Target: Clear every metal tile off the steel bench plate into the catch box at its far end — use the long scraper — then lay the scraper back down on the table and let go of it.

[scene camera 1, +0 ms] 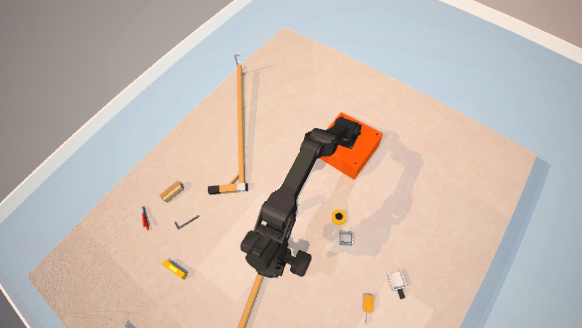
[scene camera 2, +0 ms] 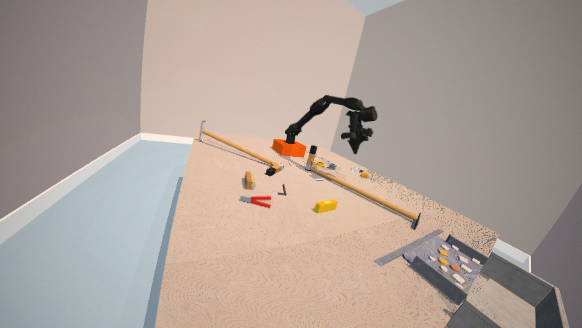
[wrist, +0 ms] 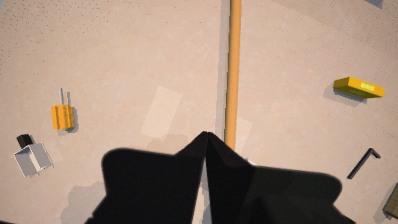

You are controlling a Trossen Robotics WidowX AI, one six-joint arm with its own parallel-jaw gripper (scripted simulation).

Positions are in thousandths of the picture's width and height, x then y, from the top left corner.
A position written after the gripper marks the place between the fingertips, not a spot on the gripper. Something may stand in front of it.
The gripper (scene camera 1: 472,816) is shut, with nothing in its grasp. Further things: a long scraper (scene camera 2: 534,495) and a yellow block (wrist: 883,382).
The gripper shows as well in the wrist view (wrist: 519,609).
